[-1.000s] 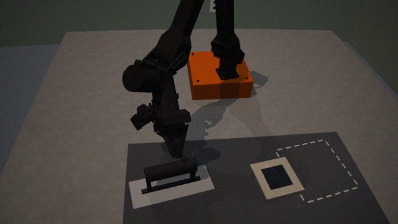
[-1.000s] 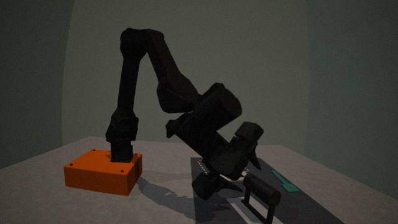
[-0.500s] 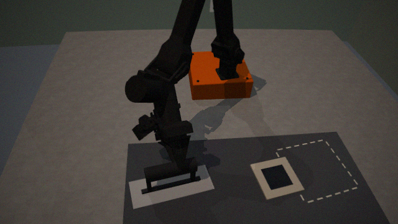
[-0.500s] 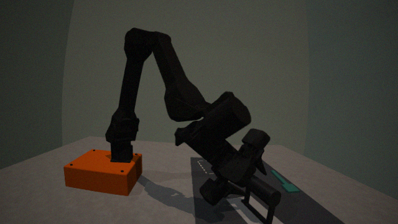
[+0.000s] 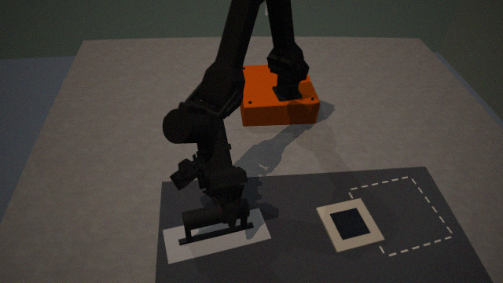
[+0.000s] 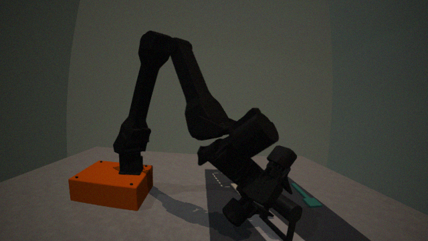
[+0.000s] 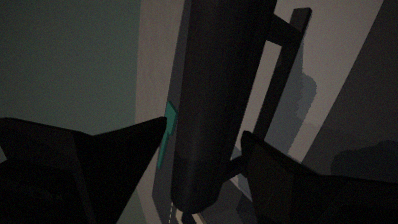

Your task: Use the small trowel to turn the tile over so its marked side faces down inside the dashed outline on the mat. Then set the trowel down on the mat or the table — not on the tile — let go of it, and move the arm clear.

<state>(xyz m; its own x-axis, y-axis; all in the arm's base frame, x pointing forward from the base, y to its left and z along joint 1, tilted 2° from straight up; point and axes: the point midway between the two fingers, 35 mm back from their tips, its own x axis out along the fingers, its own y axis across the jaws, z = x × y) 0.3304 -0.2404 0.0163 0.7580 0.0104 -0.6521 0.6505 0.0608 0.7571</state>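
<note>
My gripper tip is now 2 cm past the trowel and 2 cm above it. From my gripper tip the other things lie so: tile: 3 cm ahead, 25 cm to the left, 5 cm below; flat teal strip: 17 cm ahead, 14 cm to the left, 5 cm below; dark mat: 4 cm ahead, 18 cm to the left, 8 cm below.
</note>
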